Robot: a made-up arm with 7 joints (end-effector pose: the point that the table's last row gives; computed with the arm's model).
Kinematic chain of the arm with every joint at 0, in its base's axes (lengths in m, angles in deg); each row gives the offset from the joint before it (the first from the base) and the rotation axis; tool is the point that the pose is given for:
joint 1: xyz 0 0 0.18 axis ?
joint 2: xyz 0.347 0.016 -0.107 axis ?
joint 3: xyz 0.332 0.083 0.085 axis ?
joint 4: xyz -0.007 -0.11 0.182 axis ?
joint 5: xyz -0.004 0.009 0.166 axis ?
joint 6: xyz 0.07 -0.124 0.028 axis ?
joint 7: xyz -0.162 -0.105 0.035 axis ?
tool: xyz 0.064 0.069 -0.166
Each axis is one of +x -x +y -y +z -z.
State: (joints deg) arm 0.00 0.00 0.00 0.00 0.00 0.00 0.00
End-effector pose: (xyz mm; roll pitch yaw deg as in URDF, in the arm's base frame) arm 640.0 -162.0 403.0 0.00 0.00 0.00
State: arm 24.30 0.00 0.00 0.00 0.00 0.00 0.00
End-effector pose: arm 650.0 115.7 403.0 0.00 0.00 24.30
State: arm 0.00 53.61 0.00 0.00 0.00 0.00 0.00
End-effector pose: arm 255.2 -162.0 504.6 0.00 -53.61 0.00
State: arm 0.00 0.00 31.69 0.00 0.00 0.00 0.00
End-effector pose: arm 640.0 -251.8 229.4 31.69 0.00 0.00
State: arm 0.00 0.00 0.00 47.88 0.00 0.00 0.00
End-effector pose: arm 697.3 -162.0 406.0 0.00 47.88 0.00
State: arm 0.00 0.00 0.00 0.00 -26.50 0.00 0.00
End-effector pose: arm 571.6 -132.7 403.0 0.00 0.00 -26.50
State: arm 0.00 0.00 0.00 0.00 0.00 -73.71 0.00
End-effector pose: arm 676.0 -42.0 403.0 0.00 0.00 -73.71
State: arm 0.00 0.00 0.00 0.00 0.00 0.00 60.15
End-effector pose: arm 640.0 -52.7 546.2 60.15 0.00 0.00
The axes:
joint 1: +z
joint 2: -y
joint 3: +x
joint 4: +y
joint 5: +z
joint 6: +z
joint 7: +x

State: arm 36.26 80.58 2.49 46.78 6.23 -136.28 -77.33
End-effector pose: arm -43.1 100.0 513.3 -50.44 21.31 -86.31
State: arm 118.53 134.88 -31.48 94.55 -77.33 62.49 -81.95
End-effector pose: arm 255.1 -404.5 -65.5 -48.65 -25.54 65.42
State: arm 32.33 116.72 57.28 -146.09 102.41 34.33 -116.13
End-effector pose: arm 103.8 81.2 -164.1 -7.43 -22.29 162.00
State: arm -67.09 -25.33 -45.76 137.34 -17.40 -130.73 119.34
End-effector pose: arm 183.7 -833.4 -41.0 -93.71 -25.95 -64.29
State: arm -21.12 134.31 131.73 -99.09 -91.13 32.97 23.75
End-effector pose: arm 196.4 75.6 231.3 -157.64 -38.71 -8.03
